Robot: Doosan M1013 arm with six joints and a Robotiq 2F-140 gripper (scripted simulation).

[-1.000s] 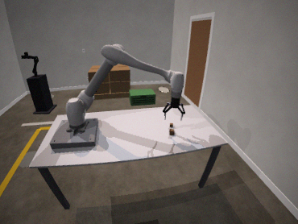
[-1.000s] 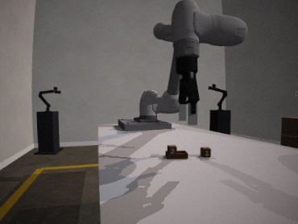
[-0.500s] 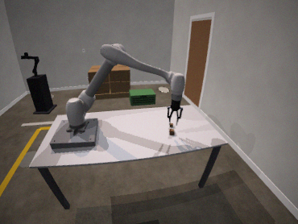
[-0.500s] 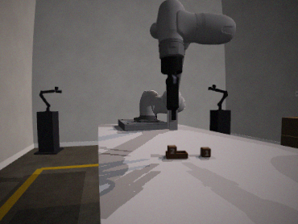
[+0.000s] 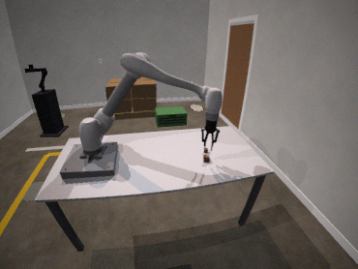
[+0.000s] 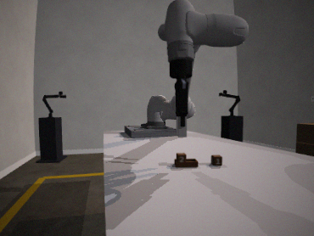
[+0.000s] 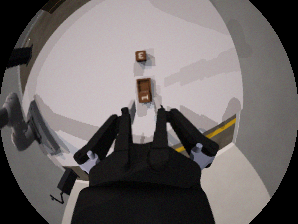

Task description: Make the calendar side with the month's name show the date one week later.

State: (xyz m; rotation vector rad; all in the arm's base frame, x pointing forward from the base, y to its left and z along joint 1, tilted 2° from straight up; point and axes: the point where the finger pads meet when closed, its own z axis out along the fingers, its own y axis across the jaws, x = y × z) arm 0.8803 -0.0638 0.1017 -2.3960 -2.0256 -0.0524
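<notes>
The brown tray is 20 mm to the left of my hand and 120 mm below it.
</notes>
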